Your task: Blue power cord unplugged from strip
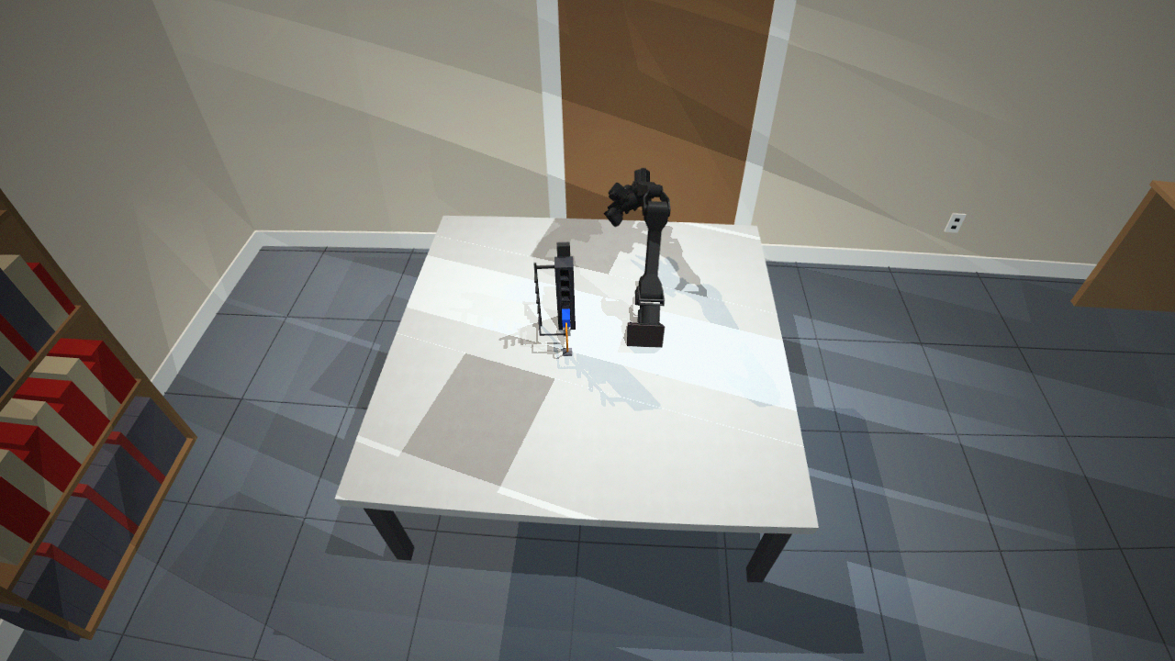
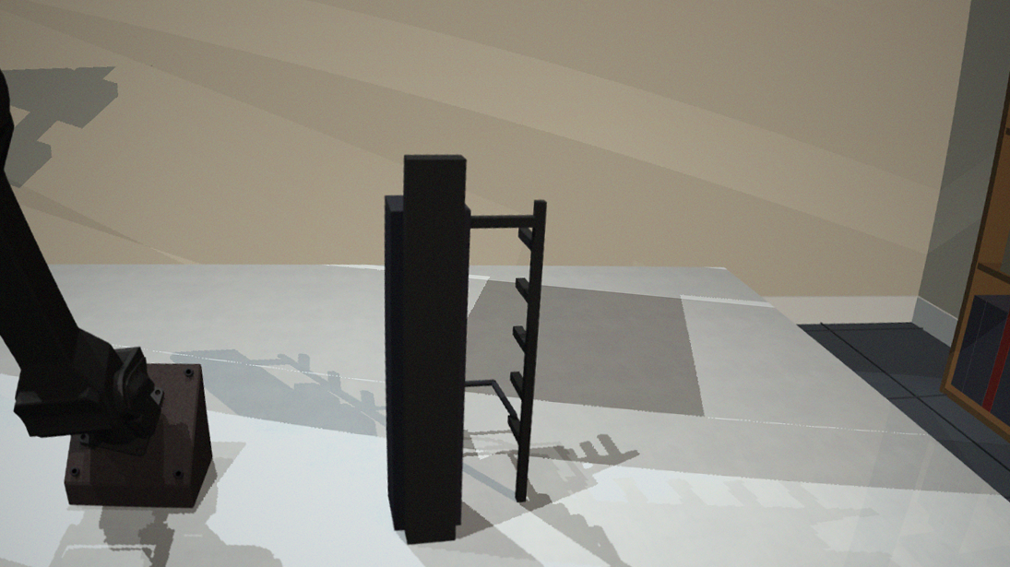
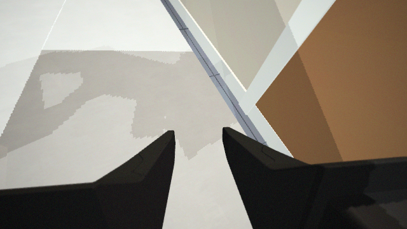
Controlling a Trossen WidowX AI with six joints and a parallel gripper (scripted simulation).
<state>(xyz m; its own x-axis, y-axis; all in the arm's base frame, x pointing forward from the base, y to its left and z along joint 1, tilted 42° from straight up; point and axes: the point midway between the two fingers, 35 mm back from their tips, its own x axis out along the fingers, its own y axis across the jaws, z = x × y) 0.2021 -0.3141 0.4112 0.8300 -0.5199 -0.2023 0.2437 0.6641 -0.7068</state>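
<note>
My gripper tip is now 30 mm short of the blue plug and 570 mm to the right of it. The rest, counted from my gripper tip: thin black ladder-like frame: 120 mm ahead, 530 mm to the left, 20 mm above.
</note>
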